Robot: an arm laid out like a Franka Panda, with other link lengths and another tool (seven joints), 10 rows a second.
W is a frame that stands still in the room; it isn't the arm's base.
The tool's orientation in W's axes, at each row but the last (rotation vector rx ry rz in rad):
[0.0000, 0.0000, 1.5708]
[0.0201, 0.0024, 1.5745]
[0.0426, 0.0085, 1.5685]
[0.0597, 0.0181, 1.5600]
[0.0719, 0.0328, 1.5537]
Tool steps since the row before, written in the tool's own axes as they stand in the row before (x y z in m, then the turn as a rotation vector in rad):
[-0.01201, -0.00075, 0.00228, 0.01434, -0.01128, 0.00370]
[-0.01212, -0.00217, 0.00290, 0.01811, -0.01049, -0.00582]
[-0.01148, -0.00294, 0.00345, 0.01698, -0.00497, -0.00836]
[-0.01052, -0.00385, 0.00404, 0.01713, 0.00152, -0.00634]
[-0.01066, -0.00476, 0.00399, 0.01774, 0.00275, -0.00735]
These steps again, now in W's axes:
[0.00075, -0.01201, 0.00228, 0.01128, 0.01434, 0.00370]
[0.00226, -0.01214, 0.00273, 0.01034, 0.01821, -0.00576]
[0.00302, -0.01156, 0.00310, 0.00474, 0.01715, -0.00815]
[0.00393, -0.01066, 0.00357, -0.00164, 0.01731, -0.00580]
[0.00483, -0.01083, 0.00340, -0.00293, 0.01796, -0.00671]

